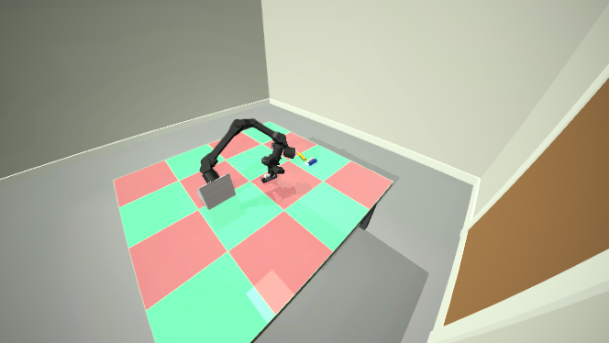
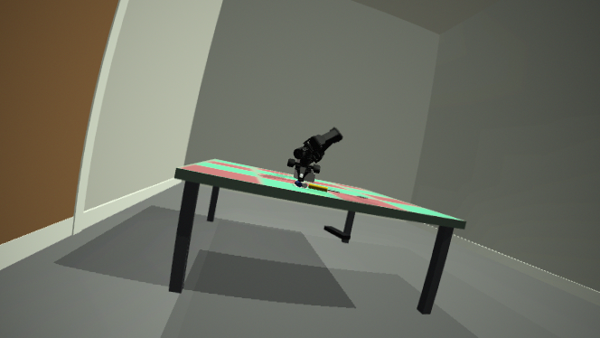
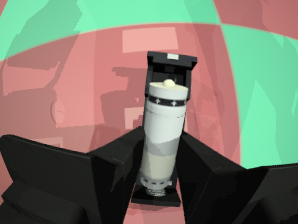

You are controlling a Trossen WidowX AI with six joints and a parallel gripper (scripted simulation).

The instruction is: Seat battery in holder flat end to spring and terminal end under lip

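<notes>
My gripper tip is now 1 cm below the battery. Also, from my gripper tip: battery blister pack (31 cm ahead, 10 cm to the right, 1 cm below); then yellow screwdriver (33 cm ahead, 2 cm to the left, 1 cm below).
</notes>
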